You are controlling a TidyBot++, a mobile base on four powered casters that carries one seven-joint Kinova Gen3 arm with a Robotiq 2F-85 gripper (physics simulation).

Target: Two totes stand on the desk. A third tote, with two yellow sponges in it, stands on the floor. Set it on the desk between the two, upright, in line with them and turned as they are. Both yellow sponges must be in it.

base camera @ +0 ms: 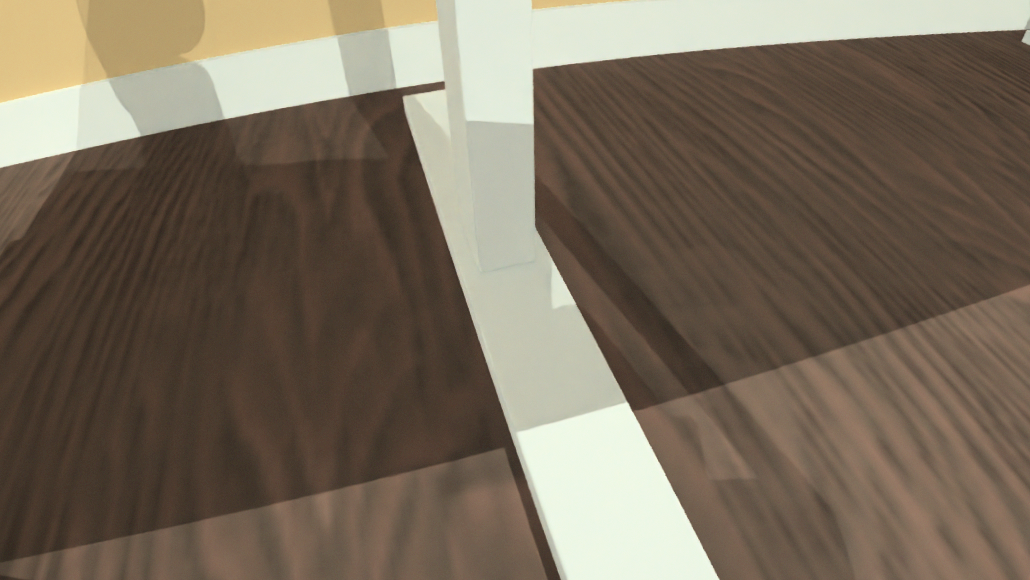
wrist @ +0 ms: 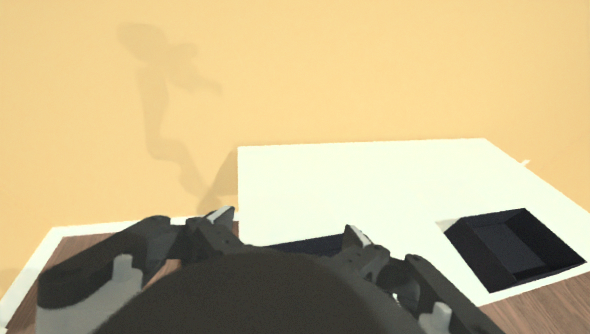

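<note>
In the wrist view a dark tote (wrist: 515, 245) stands upright on the white desk (wrist: 360, 185), near its right front corner; no sponge shows in it. Part of another dark tote (wrist: 310, 243) shows farther left on the desk, behind the gripper's fingers; the gripper hides most of it, so its inside cannot be seen. My gripper (wrist: 288, 227) is open, its fingers wide apart, in front of and above the desk's left part, with nothing seen held. The yellow sponges do not show in either view. No tote shows in the base camera view.
In the base camera view a white desk leg (base camera: 500, 180) rises from a long white foot bar (base camera: 605, 489) on the dark wooden floor (base camera: 324, 324). A yellow wall (wrist: 350, 75) stands behind the desk, with the arm's shadow on it.
</note>
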